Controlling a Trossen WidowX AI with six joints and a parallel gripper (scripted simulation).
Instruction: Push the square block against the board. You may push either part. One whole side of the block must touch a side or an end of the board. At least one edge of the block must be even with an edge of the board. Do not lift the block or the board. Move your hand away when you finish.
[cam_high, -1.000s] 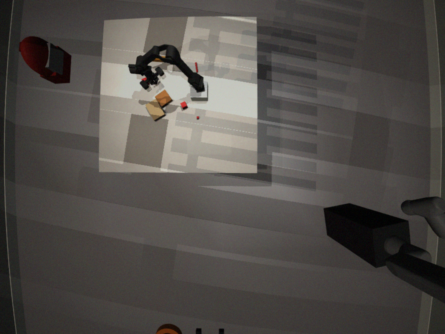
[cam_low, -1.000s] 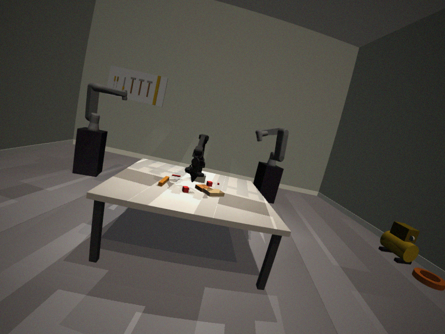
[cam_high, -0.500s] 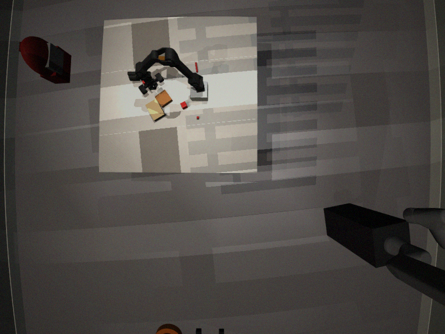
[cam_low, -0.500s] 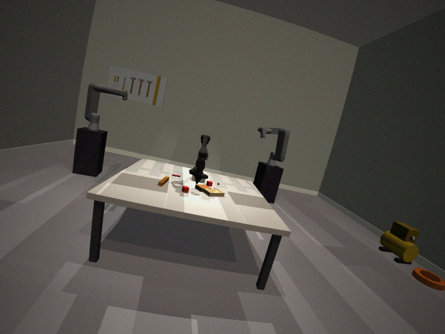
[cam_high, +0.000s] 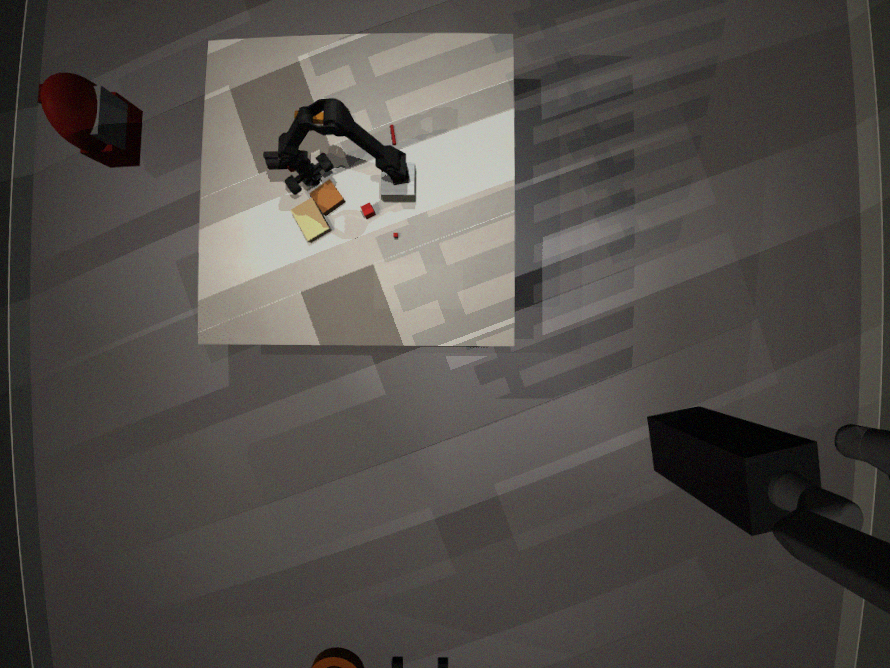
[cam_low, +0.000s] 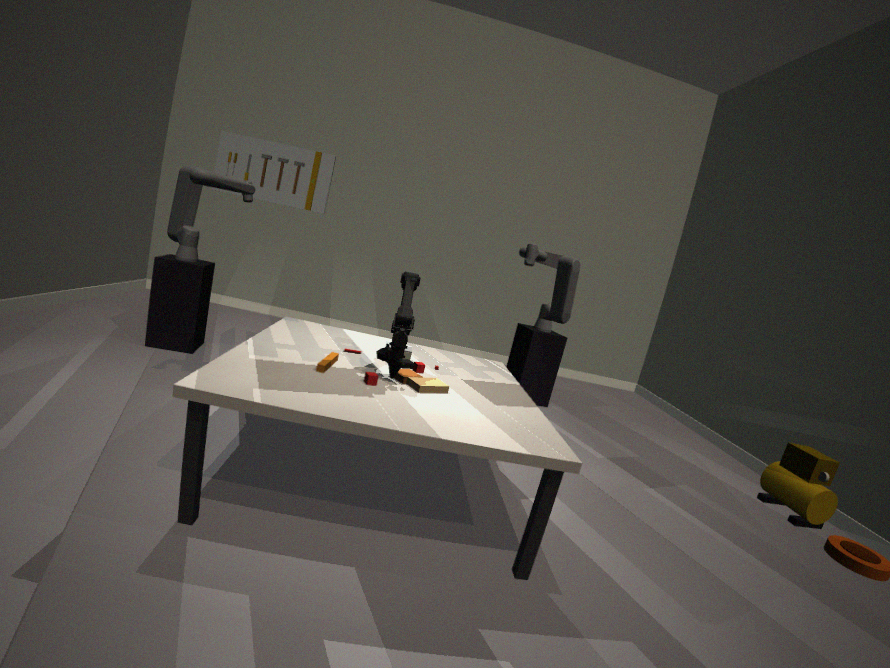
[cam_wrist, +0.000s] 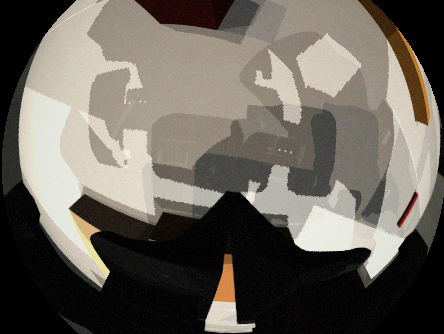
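Right now my gripper tip is 30 mm past the orange square block, 70 mm to the right of it and 10 mm below it. The rest, counted from my gripper tip: tan board: 50 mm ahead, 150 mm to the left, 10 mm above; then orange bar: 60 mm behind, 260 mm to the right, 10 mm above; then thin red bar: 330 mm behind, 140 mm to the right.
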